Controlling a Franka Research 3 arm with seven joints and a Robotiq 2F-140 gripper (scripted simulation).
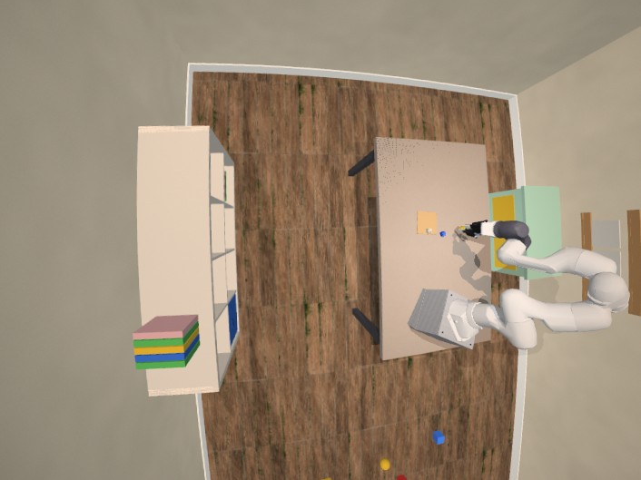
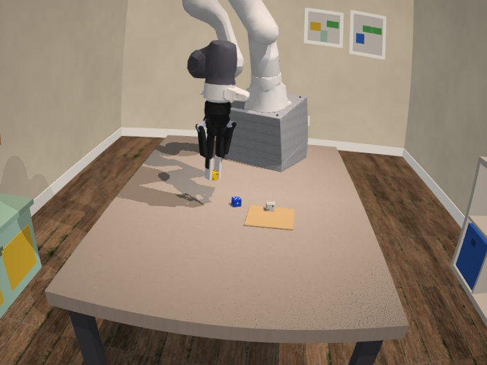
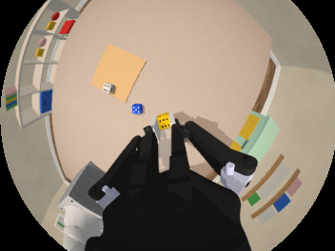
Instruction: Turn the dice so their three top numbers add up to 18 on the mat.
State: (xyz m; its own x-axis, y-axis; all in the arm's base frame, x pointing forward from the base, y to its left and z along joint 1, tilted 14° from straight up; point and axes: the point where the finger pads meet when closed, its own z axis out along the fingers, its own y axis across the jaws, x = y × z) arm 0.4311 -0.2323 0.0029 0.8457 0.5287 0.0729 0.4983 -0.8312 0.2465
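Now: the mat 80 mm ahead of my hand, 170 mm to the left of it and 130 mm below it. The rest, counted from my hand: blue die: 20 mm behind, 80 mm to the left, 120 mm below; white die: 30 mm ahead, 170 mm to the left, 110 mm below; yellow die: 20 mm below.
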